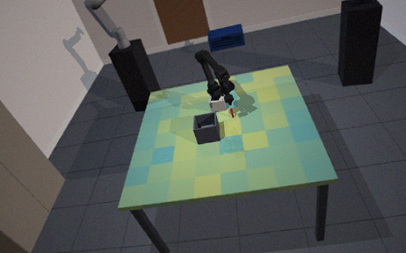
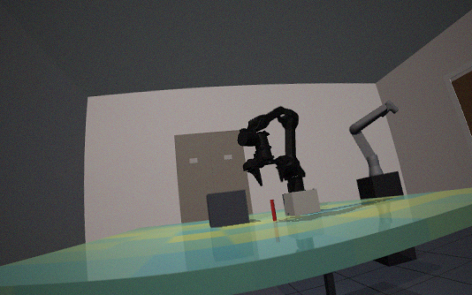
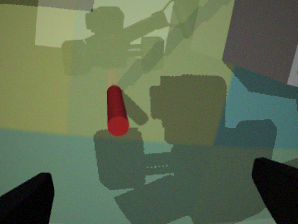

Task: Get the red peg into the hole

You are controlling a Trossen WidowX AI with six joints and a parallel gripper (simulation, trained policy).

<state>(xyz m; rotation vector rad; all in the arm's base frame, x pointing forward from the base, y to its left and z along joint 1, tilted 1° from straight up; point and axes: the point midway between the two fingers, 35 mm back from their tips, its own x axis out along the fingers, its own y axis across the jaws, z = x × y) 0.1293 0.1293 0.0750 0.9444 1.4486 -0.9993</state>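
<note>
Now: gripper tip 10 cm above the red peg, 1 cm to the right of it and 1 cm short of it.
</note>
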